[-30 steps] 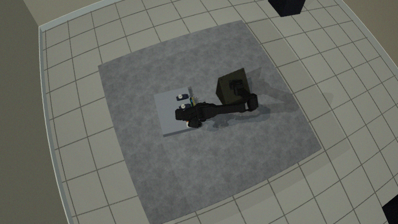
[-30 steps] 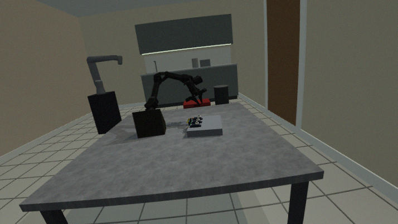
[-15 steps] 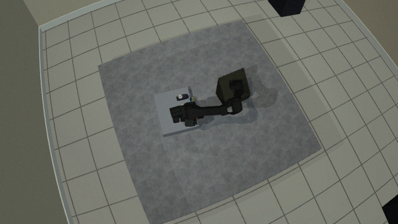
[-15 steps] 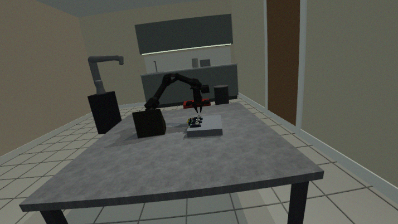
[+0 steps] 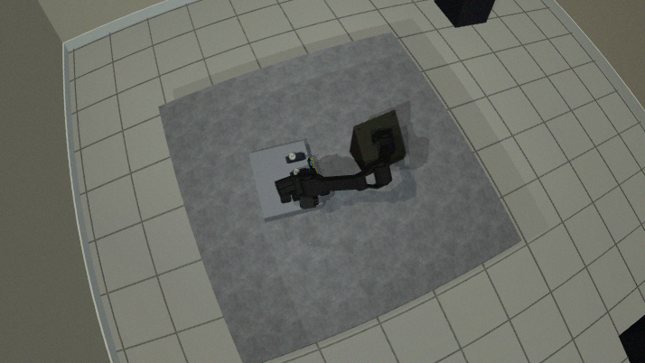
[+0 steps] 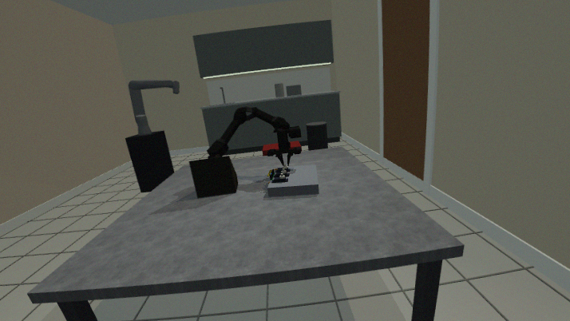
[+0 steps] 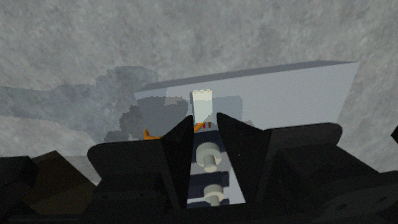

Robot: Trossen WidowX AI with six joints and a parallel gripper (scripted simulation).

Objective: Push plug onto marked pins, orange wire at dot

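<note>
The blue band lies 130 mm to the right of my gripper tip, 80 mm behind it and 10 mm above it. The rest, counted from my gripper tip: grey printed holder (130 mm to the right, 80 mm ahead, 40 mm below).
</note>
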